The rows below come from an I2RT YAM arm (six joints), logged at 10 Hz.
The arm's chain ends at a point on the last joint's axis. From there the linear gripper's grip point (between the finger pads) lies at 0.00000 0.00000 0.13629 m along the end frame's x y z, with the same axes.
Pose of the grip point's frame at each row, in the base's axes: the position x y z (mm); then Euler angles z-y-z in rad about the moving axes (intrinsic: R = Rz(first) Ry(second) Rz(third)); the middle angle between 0 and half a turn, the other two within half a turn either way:
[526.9 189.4 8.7 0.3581 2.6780 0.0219]
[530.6 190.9 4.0 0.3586 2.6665 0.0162]
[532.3 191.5 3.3 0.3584 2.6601 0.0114]
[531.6 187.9 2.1 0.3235 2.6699 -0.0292]
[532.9 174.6 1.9 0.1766 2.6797 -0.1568]
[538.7 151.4 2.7 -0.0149 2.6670 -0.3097]
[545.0 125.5 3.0 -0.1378 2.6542 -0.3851]
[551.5 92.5 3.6 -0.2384 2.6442 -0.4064]
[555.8 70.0 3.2 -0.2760 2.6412 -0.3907]
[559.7 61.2 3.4 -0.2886 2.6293 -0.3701]
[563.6 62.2 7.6 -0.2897 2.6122 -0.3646]
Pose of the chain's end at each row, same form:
[469.8 168.0 130.6 0.3581 2.6780 0.0219]
[472.2 169.0 125.2 0.3586 2.6665 0.0162]
[473.2 169.4 124.1 0.3584 2.6601 0.0114]
[472.9 168.2 123.5 0.3235 2.6699 -0.0292]
[473.1 163.9 123.9 0.1766 2.6797 -0.1568]
[476.4 152.3 123.9 -0.0149 2.6670 -0.3097]
[481.8 134.3 123.4 -0.1378 2.6542 -0.3851]
[488.3 107.9 123.4 -0.2384 2.6442 -0.4064]
[492.9 87.8 122.8 -0.2760 2.6412 -0.3907]
[495.7 80.2 122.2 -0.2886 2.6293 -0.3701]
[497.6 81.9 125.2 -0.2897 2.6122 -0.3646]

